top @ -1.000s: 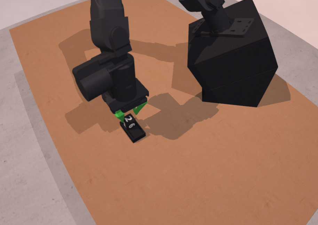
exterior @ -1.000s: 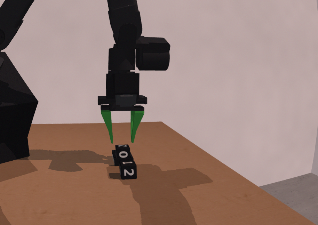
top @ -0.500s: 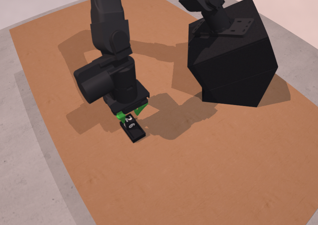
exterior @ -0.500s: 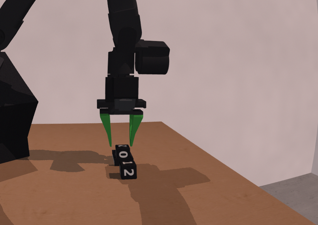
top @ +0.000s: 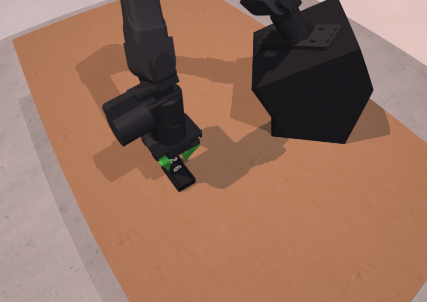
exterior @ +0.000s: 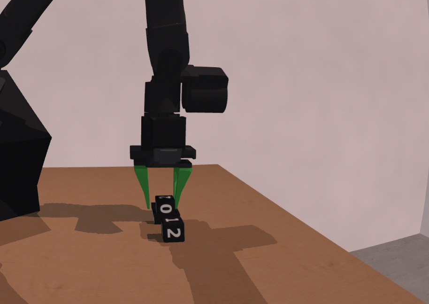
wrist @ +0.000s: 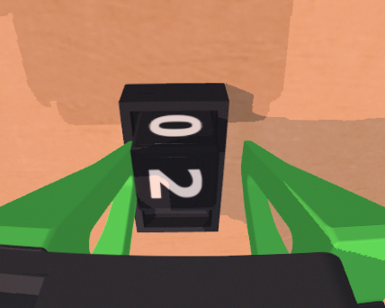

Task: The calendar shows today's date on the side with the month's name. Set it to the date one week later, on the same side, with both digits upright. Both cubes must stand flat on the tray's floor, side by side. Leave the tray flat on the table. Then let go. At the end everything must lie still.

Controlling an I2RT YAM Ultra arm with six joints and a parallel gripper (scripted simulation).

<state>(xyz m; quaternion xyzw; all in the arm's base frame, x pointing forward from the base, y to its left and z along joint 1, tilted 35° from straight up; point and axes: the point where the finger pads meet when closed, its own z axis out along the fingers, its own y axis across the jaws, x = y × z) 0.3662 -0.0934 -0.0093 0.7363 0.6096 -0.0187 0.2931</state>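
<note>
Right now my hand is 2 cm above the black tray, 1 cm to the right of it and 1 cm short of it.
</note>
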